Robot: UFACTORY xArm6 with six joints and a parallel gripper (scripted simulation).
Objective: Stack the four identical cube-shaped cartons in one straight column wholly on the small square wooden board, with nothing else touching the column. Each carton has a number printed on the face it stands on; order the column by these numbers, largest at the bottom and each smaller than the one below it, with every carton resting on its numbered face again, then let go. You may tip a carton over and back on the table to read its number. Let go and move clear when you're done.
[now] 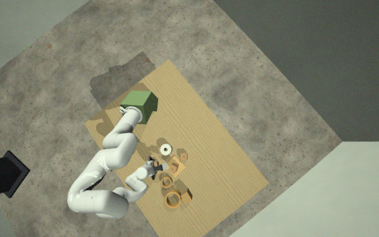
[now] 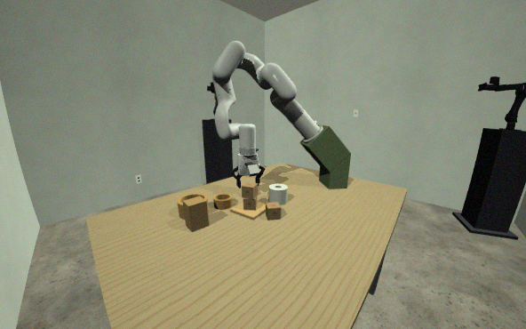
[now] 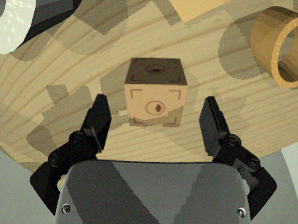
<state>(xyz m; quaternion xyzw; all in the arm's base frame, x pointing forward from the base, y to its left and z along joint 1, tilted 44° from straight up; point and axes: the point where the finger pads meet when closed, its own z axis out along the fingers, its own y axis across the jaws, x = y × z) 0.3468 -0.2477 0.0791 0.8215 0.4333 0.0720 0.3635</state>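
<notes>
Right now the carton is 3 cm below my hand. Also, from my hand: square wooden board 13 cm ahead, 8 cm to the left, 5 cm below; then small wooden ring 15 cm ahead, 5 cm to the right, 4 cm below; then white paper roll 16 cm to the left, 2 cm below.
</notes>
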